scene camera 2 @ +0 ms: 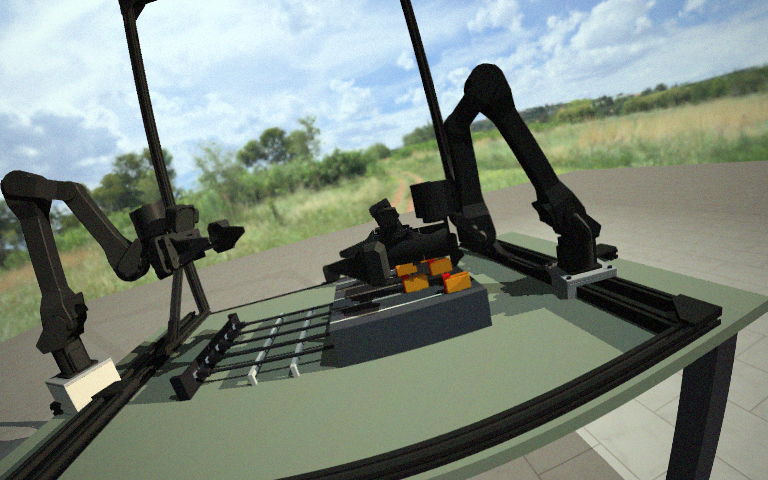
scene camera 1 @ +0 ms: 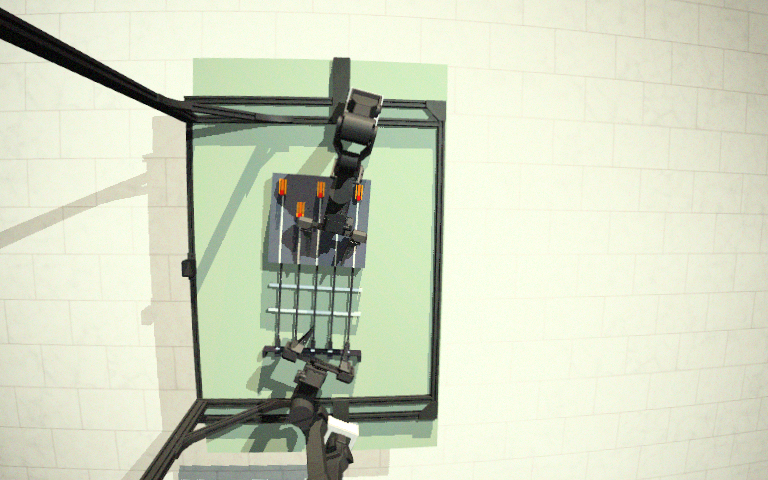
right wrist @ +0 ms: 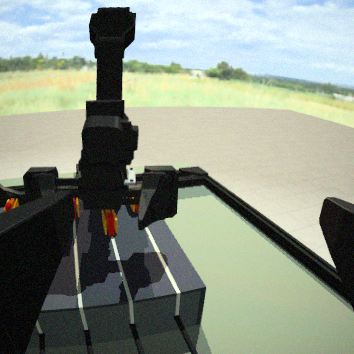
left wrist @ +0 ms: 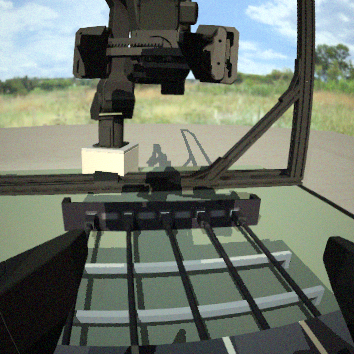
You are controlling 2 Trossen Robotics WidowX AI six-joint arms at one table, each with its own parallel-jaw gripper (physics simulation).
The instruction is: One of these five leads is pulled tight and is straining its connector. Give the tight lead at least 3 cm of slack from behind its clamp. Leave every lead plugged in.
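Places are measured from the left arm's base along level axes (x right, y back, z down), in metres.
Where they show: left gripper, fingertip midpoint: (scene camera 2: 334, 261) (scene camera 1: 324, 261) (right wrist: 91, 226) (left wrist: 211, 248); right gripper, fingertip midpoint: (scene camera 2: 227, 234) (scene camera 1: 331, 332) (right wrist: 201, 208) (left wrist: 125, 36); left arm's base at its link origin: (scene camera 2: 578, 266); right arm's base at its link origin: (scene camera 2: 78, 369) (scene camera 1: 337, 443) (left wrist: 110, 144).
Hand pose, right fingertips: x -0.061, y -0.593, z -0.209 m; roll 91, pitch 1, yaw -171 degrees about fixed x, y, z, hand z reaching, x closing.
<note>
Each offset is from my right fingertips to the top centre of the thing. "spot": to the spot under its first point. Level surfaces: height alone.
Five black leads run straight from a dark connector bar (scene camera 1: 266, 351) (scene camera 2: 185, 384) (left wrist: 70, 215) to a dark block (scene camera 2: 413, 328) (right wrist: 155, 314), showing white on its top. Orange-and-red clamps show there: second from left (scene camera 1: 300, 208), third {spot: dx +0.116, dy +0.337, dz +0.154 m} (scene camera 1: 321, 189), and fourth {spot: dx +0.046, dy +0.289, dz +0.162 m} (scene camera 2: 416, 282) (right wrist: 110, 223), hidden in scene camera 1. The second and fourth sit nearer the connectors. Which lead is tight I cannot tell. My left gripper (scene camera 1: 331, 229) (scene camera 2: 355, 268) is open above the block, over the leads. My right gripper (scene camera 1: 329, 337) (scene camera 2: 225, 237) (left wrist: 125, 36) is open, high above the connector bar.
Two light rails (scene camera 1: 353, 290) (scene camera 1: 353, 313) cross under the leads between block and bar. A black frame (scene camera 1: 437, 254) edges the green table {dz +0.244 m} (scene camera 1: 396, 339), with uprights (scene camera 2: 148, 113) rising from it. The left arm hangs over the block's far end.
</note>
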